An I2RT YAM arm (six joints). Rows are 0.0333 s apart.
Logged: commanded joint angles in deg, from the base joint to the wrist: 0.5 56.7 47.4 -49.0 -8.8 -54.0; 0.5 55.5 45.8 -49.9 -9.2 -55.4; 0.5 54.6 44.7 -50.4 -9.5 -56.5; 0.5 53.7 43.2 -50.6 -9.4 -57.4; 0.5 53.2 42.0 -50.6 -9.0 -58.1; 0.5 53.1 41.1 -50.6 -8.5 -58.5; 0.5 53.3 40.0 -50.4 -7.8 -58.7; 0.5 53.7 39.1 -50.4 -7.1 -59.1
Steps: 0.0 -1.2 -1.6 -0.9 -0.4 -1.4; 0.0 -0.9 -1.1 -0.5 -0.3 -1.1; 0.0 -0.9 -1.5 -0.2 0.1 -0.9; 0.0 -0.5 -1.2 0.0 0.4 -0.7; 0.0 -0.1 -0.9 0.0 0.5 -0.4; 0.0 0.2 -1.1 0.2 0.7 -0.2; 0.0 0.4 -0.9 0.0 0.7 -0.4
